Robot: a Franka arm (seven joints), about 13 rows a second.
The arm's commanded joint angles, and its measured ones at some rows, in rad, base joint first. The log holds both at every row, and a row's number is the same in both.
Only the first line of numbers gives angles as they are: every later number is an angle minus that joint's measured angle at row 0.
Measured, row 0:
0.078, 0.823, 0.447, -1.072, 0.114, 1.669, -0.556
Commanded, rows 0 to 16:
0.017, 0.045, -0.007, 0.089, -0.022, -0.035, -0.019
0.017, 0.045, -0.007, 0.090, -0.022, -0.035, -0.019
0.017, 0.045, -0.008, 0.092, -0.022, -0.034, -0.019
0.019, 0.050, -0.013, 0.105, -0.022, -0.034, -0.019
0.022, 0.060, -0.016, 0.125, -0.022, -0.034, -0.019
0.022, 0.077, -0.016, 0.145, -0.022, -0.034, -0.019
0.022, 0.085, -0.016, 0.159, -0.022, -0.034, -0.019
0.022, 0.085, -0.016, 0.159, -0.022, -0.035, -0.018
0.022, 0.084, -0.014, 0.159, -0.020, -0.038, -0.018
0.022, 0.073, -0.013, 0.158, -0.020, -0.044, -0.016
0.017, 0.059, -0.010, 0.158, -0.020, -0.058, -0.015
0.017, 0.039, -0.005, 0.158, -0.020, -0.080, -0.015
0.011, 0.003, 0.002, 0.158, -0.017, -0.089, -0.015
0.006, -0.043, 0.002, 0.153, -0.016, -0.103, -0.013
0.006, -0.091, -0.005, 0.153, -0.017, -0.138, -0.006
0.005, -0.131, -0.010, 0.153, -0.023, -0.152, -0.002
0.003, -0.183, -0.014, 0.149, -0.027, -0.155, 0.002
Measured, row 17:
0.006, -0.075, -0.001, 0.176, -0.004, -0.127, -0.003
